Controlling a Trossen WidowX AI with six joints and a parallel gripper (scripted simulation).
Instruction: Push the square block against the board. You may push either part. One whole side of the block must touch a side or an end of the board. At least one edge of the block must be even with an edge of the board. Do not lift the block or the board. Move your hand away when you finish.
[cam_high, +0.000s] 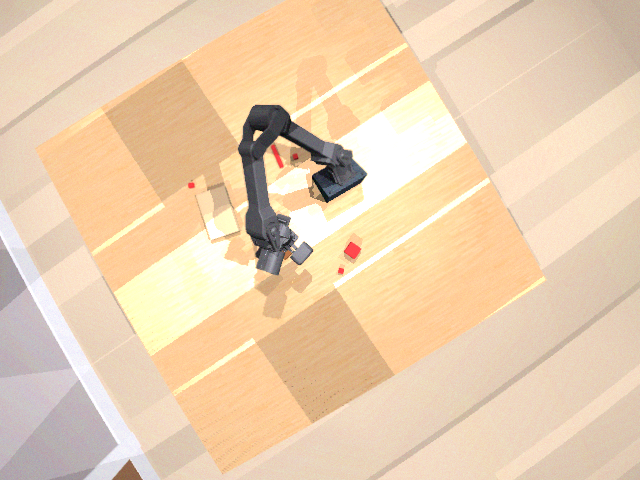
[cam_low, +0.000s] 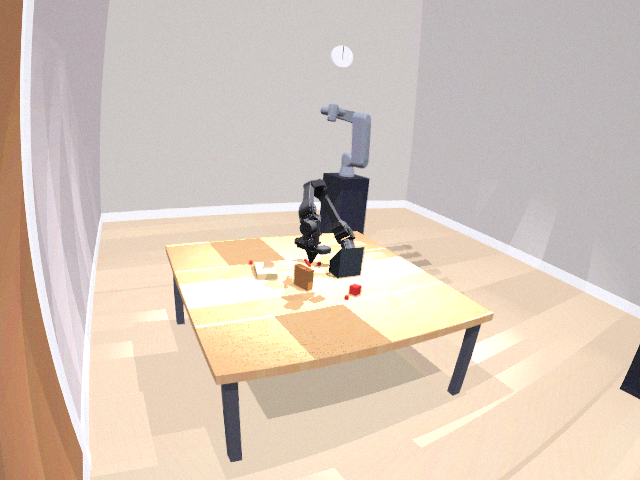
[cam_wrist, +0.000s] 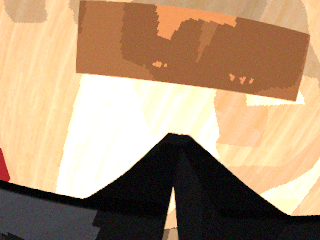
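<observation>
My gripper tip is now 40 mm short of the square block and 60 mm above it. The rest, counted from my gripper tip: red stick: 150 mm behind, 230 mm to the right, 100 mm below; then board: 120 mm ahead, 210 mm to the right, 100 mm below; then red cube: 140 mm behind, 170 mm to the left, 90 mm below.
</observation>
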